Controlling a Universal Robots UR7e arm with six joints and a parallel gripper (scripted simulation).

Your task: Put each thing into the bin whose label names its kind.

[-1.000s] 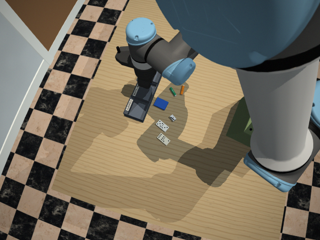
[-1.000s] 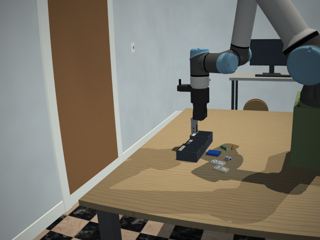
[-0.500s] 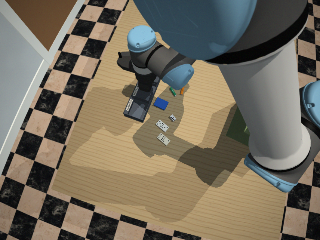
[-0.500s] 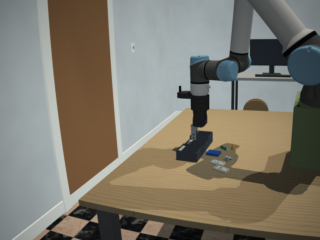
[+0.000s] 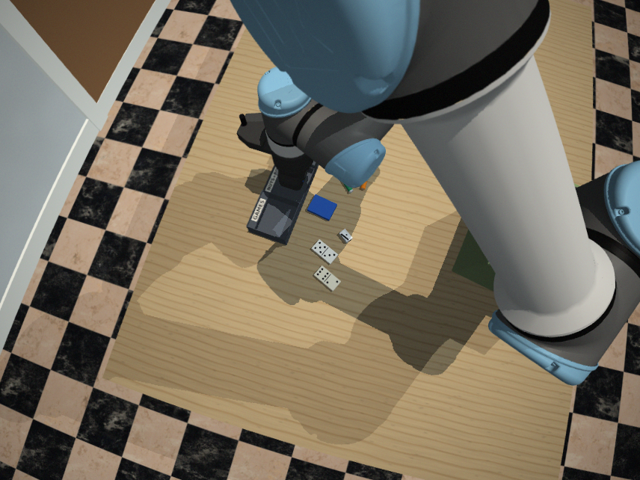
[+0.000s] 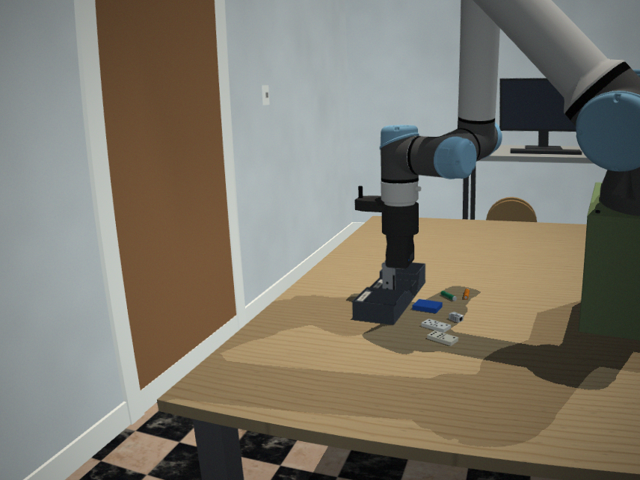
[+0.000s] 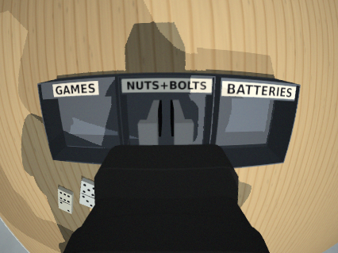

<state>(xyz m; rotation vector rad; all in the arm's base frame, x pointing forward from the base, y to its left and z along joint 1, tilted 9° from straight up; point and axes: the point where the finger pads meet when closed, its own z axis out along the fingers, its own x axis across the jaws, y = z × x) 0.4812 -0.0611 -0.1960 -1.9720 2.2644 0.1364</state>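
Now: hand 10 mm past the dark three-part bin and 10 mm above it. Round my hand: orange battery 160 mm behind, 40 mm to the right, 30 mm below; then blue flat block 90 mm behind, 40 mm to the left, 30 mm below; then green battery 120 mm behind, 30 mm to the right, 30 mm below.
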